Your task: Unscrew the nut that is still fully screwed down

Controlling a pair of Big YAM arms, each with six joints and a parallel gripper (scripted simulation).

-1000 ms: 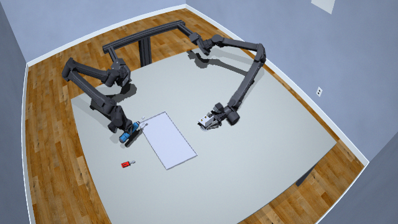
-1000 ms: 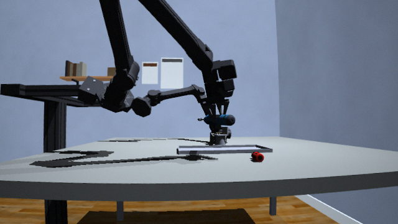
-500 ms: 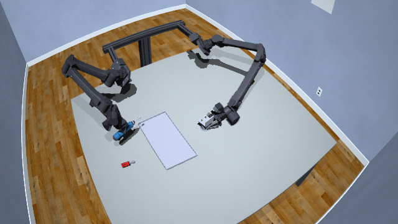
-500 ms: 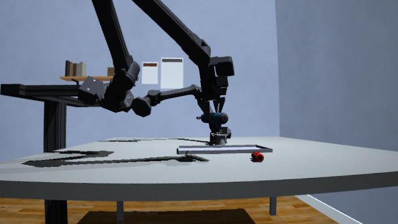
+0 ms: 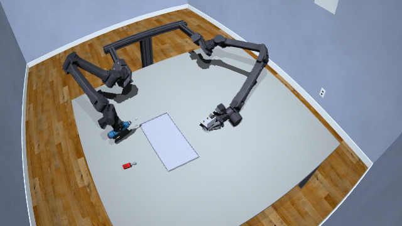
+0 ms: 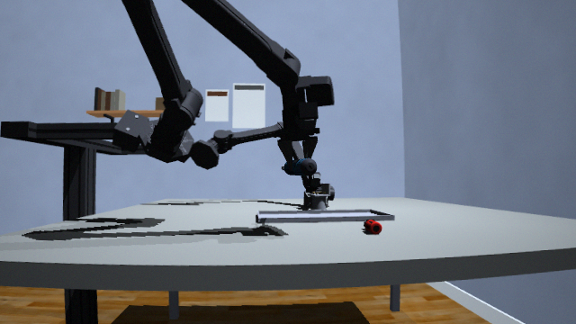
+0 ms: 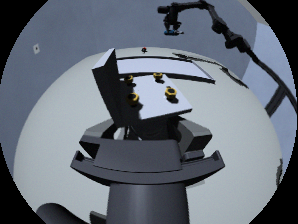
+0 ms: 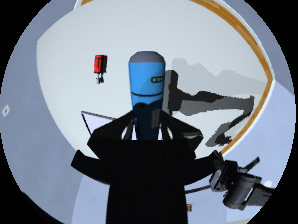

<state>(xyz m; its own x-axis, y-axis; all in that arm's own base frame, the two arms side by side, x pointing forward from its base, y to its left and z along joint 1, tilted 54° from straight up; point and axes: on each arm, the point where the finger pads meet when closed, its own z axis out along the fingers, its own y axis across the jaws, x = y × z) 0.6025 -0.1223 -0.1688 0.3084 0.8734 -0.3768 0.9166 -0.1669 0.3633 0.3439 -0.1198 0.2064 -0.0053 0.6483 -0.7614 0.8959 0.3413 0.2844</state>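
My left hand is 50 mm below the bracket. From my left hand the other things lie so: red tool: 30 mm ahead, 590 mm to the right, 10 mm below.
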